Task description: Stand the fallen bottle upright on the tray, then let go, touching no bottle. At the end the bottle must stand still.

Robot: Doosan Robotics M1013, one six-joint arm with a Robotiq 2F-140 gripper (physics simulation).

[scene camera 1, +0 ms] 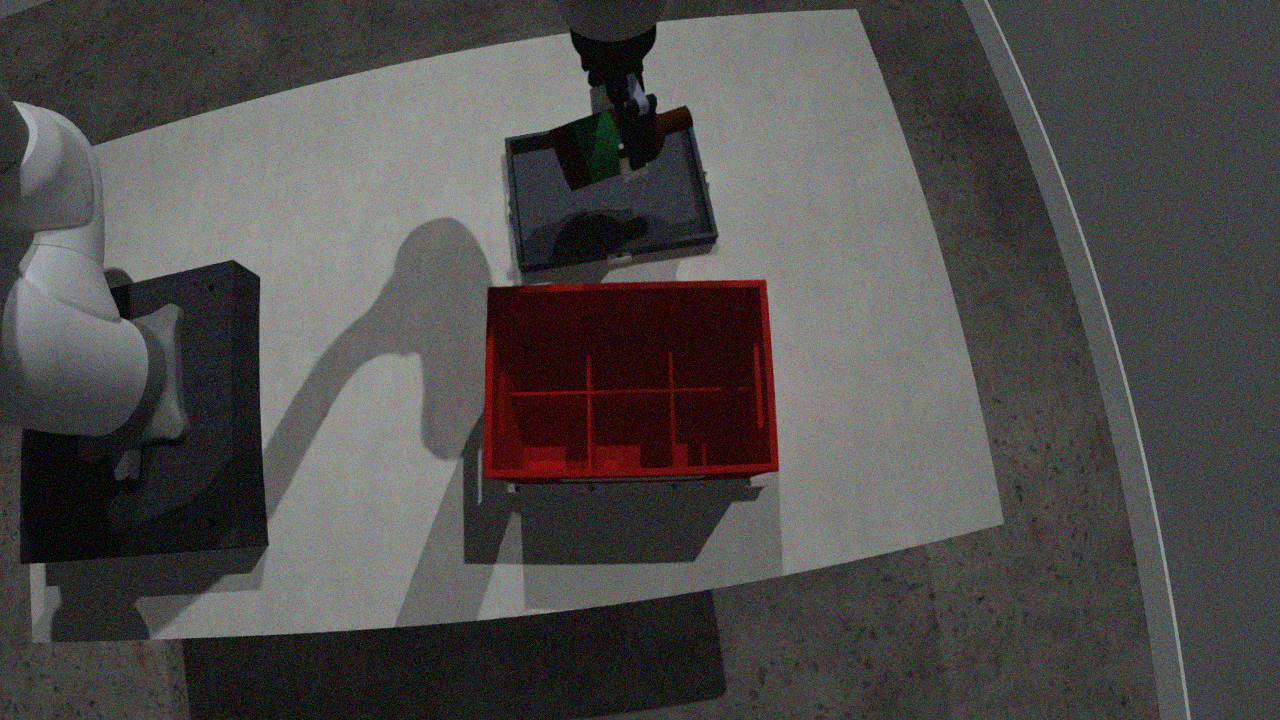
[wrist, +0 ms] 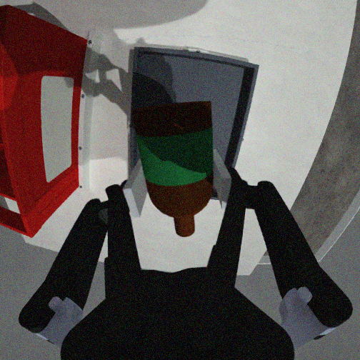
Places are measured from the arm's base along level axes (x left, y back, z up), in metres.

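Pixels of known places: gripper, between the fingertips: (scene camera 1: 619, 148); arm's base, origin of its link: (scene camera 1: 132, 384).
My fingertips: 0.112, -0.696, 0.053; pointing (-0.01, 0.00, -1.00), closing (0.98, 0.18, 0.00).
For each thing: its top centre in the pictures, then the offset to it from my fingertips, as dx, dy, dz. "*": a spot on its surface instead. Level surfaces: height alone.
- brown bottle with a green label, centre of its top: (scene camera 1: 624, 119) +0.001, -0.007, +0.056
- dark grey tray, a spot on its surface: (scene camera 1: 537, 192) * +0.031, +0.109, -0.118
- red crate with dividers, centre of its top: (scene camera 1: 628, 376) -0.272, +0.051, +0.052
- white table top, height of its surface: dz -0.123
A brown bottle with a green label (scene camera 1: 595, 147) (wrist: 175, 160) is held on its side above the tray, its base to the left and its neck to the right in the scene view. Its exact tilt is hard to tell. My gripper (scene camera 1: 631, 134) (wrist: 178, 165) is shut on the bottle, one finger pad on each side of its body near the shoulder. The dark grey tray (scene camera 1: 537, 192) (wrist: 225, 85) lies below, with a dark shadow on its floor; the bottle appears apart from it. The bottle hides part of the tray in both views.
A red crate with dividers (scene camera 1: 626, 285) (wrist: 25, 110) stands in front of the tray in the scene view, close to it. The arm's dark base block (scene camera 1: 246, 358) is at the left of the white table top (scene camera 1: 850, 358).
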